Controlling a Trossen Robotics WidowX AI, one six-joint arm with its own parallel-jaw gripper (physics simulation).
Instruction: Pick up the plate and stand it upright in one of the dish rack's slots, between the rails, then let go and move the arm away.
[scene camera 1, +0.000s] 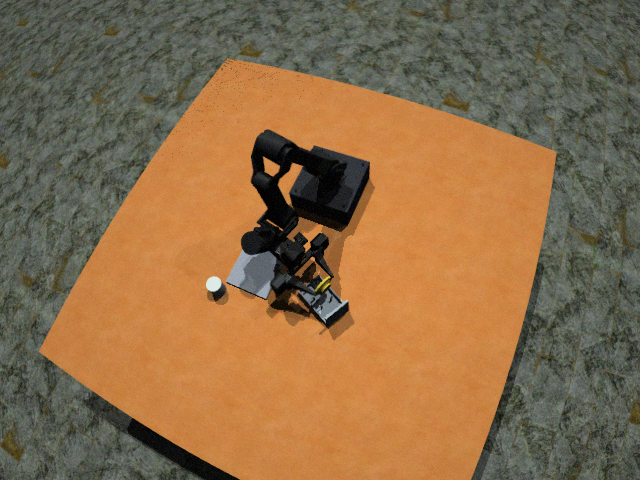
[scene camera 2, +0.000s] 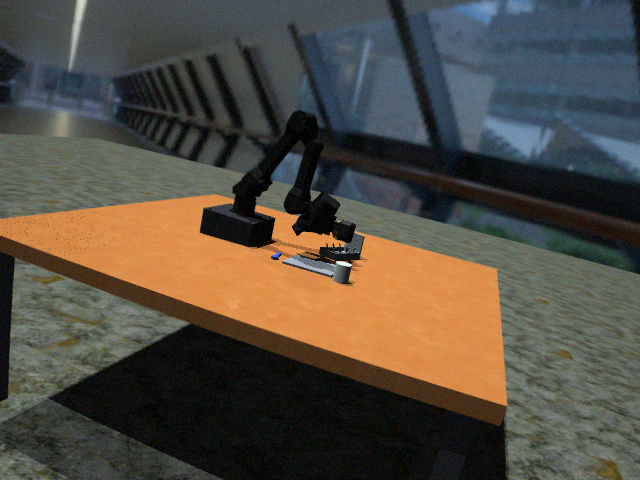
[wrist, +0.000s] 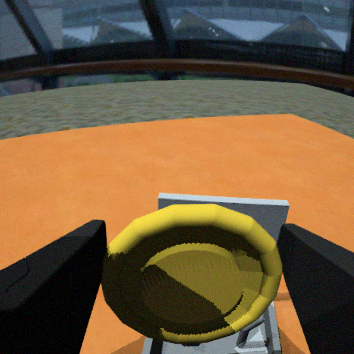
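The yellow round plate (scene camera 1: 323, 284) (wrist: 192, 280) is held by opposite edges between the two black fingers of my gripper (scene camera 1: 321, 283) (wrist: 194, 235). In the wrist view its hollow face is turned towards the camera, and in scene camera 1 it looks steeply tilted. In scene camera 2 the gripper mostly hides it. The grey dish rack (scene camera 1: 339, 311) (scene camera 2: 355, 242) (wrist: 267, 212) has a tall panel at its far end and small pegs along its base. The plate is over the rack's end nearer the arm. The plate and fingers hide part of the rack's slots.
A flat grey board (scene camera 1: 247, 279) (scene camera 2: 305, 264) lies beside the rack, partly under the arm. A white cylinder (scene camera 1: 214, 284) (scene camera 2: 341, 273) stands near the board's outer corner. A small blue object (scene camera 2: 276, 255) lies near the board. The black arm base (scene camera 1: 330, 198) (scene camera 2: 235, 227) stands behind.
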